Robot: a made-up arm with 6 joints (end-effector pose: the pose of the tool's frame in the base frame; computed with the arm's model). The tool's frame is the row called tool. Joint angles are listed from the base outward.
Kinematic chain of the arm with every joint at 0, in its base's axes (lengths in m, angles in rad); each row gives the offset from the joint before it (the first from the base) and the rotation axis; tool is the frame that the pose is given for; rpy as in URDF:
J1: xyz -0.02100 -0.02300 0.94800 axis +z
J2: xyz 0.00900 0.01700 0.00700 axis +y
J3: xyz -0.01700 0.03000 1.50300 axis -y
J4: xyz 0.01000 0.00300 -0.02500 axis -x
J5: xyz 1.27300 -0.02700 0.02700 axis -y
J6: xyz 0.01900 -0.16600 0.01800 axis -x
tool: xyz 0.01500 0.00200 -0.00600 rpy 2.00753 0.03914 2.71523
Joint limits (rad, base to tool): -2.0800..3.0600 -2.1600..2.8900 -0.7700..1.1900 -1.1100..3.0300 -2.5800..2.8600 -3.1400..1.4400
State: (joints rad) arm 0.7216 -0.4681 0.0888 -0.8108 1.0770 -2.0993
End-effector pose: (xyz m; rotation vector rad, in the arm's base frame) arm 0.4115 0.1855 2.8669 1.0588 1.4242 -1.7729
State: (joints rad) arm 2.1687 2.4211 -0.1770 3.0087 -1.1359 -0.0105
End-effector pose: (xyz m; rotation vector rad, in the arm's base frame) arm -0.1588 -0.2461 -0.8390 -1.8754 -0.8061 -1.3009
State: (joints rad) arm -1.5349 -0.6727 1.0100 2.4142 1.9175 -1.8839
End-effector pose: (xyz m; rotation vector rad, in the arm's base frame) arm 0.1625 1.1259 3.3563 1.3416 2.7516 -0.4009
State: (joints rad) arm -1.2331 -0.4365 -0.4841 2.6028 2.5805 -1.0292
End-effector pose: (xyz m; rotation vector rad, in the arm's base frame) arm 0.3927 -0.5181 2.2948 0.6564 -1.7610 -0.9579
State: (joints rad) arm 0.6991 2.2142 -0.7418 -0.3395 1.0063 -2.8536
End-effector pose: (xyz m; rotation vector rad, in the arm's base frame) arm 0.0470 -0.1684 -0.1453 2.2608 -0.0686 1.4565
